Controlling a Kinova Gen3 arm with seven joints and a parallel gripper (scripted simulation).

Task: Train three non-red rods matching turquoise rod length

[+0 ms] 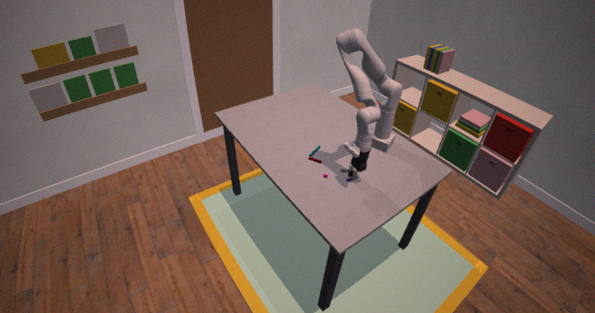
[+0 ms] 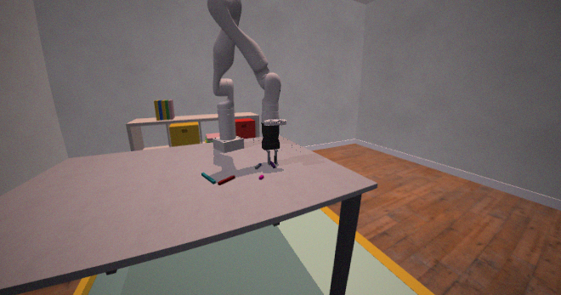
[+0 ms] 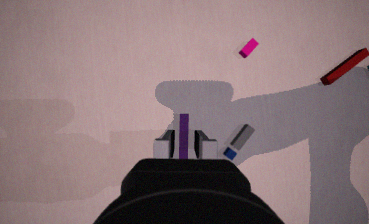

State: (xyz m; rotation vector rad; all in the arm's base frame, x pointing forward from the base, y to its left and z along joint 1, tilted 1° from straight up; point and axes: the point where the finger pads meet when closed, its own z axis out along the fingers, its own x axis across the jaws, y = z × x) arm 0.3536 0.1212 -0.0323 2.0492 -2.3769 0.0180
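Now: hand 20 mm above the purple rod. From my hand the other things lie so: grey rod: 10 mm behind, 70 mm to the right, 20 mm below; blue rod: 20 mm behind, 50 mm to the right, 20 mm below; magenta rod: 90 mm ahead, 90 mm to the right, 20 mm below.
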